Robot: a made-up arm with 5 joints.
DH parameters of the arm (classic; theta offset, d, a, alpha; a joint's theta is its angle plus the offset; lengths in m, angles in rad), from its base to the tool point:
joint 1: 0 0.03 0.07 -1.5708
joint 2: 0 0.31 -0.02 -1.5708
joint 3: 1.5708 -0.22 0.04 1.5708
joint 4: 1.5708 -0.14 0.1 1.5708
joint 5: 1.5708 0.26 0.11 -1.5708
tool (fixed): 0 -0.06 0 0
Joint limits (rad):
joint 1: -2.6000..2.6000
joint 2: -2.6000..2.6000
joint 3: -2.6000..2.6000
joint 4: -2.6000..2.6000
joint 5: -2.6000..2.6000
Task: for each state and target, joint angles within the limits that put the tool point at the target. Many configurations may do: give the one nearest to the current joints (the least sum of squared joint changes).
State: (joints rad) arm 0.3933 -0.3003 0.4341 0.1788 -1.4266
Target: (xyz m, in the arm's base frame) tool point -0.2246 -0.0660 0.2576
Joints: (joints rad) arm 0.5053 0.2520 0.4096 -0.4622 -1.5320
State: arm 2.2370 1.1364 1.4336 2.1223 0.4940
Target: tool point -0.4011 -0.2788 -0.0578
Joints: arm 2.6000 1.1127 0.9314 2.2002 0.3763
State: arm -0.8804 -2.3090 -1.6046 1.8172 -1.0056
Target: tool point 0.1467 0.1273 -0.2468
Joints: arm -0.4629 -1.7818 -1.6330 1.9259 -0.8680
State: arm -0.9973 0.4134 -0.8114 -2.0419 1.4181
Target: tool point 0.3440 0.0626 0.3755
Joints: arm -1.8470 0.0120 -1.1257 -2.6000 1.6257
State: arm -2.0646 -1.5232 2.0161 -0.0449 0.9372
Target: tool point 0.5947 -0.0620 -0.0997
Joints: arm -2.0520 -1.3288 2.4013 -0.2315 1.0950
